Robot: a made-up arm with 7 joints.
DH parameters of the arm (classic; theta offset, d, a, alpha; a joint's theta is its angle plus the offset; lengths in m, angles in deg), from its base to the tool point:
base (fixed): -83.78 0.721 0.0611 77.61
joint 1: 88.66 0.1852 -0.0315 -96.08
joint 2: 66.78 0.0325 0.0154 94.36
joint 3: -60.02 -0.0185 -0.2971 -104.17
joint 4: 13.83 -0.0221 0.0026 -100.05
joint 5: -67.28 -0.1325 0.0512 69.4
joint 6: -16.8 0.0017 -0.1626 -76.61
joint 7: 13.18 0.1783 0.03 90
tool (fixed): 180 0 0 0
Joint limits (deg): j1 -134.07..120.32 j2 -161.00..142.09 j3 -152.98..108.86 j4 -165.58..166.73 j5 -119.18..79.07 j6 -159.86..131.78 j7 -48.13..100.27
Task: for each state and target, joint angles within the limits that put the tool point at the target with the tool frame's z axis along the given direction. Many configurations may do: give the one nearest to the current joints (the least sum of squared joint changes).
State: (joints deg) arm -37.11 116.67 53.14 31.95 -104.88 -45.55 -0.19
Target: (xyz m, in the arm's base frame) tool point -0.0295 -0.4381 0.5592 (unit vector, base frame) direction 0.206 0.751 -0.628
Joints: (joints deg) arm -86.10 133.25 90.72 18.29 -105.61 -63.16 32.92
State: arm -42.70 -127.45 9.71 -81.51 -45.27 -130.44 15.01
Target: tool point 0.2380 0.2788 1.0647 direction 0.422 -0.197 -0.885
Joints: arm -56.78 -130.66 15.74 -80.31 -60.38 -144.13 19.01
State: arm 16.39 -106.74 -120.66 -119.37 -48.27 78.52 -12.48
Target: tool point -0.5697 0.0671 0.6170 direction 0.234 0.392 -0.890
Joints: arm 66.40 -119.63 -99.50 -112.11 -80.94 55.20 -26.17
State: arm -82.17 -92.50 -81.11 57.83 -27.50 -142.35 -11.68
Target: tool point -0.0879 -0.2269 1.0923 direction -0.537 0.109 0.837
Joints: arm -52.76 -88.60 -54.44 74.02 -5.46 -102.70 -38.32
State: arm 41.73 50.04 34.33 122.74 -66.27 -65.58 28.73
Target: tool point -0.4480 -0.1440 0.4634 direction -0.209 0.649 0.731
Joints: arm 78.97 -4.16 35.64 91.95 -53.49 -53.65 5.76
